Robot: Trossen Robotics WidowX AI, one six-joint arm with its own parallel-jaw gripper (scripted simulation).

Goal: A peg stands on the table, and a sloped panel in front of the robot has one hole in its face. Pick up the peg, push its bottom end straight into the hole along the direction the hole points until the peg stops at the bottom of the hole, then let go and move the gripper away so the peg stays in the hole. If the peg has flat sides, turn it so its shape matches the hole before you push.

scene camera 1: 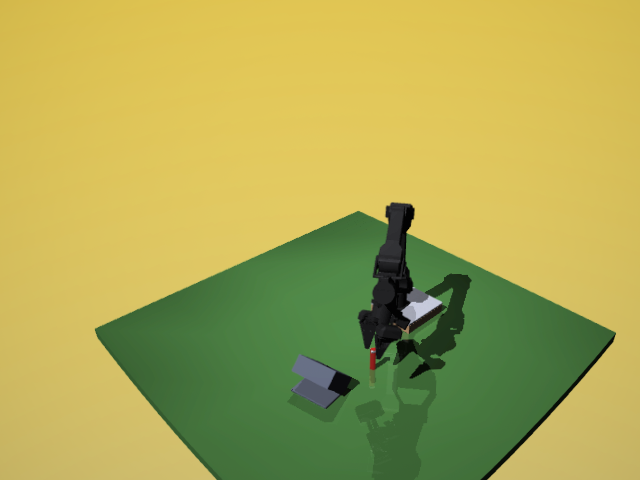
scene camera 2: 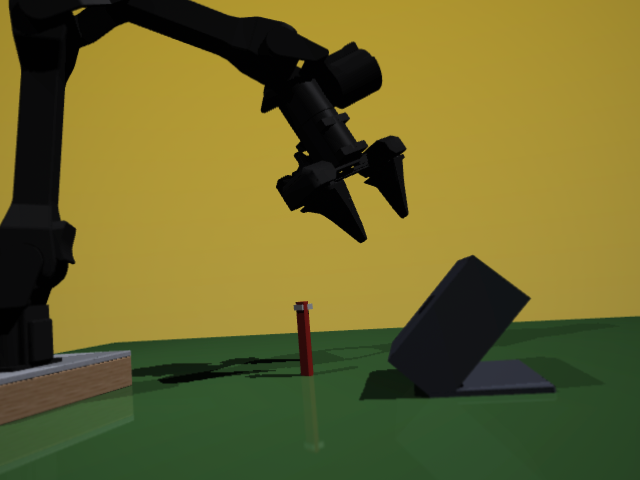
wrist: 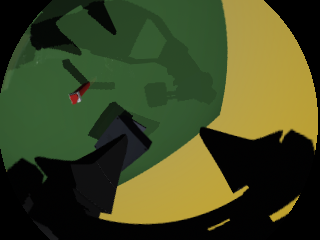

Path:
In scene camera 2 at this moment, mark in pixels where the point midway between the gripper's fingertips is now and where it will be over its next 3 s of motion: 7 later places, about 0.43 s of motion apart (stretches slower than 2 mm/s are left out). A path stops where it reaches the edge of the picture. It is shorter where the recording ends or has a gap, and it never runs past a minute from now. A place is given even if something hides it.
My gripper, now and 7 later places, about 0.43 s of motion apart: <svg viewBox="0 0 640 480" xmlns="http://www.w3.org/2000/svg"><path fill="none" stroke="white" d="M385 228L319 274L304 284L306 299L308 318L308 334L304 335L302 296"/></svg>

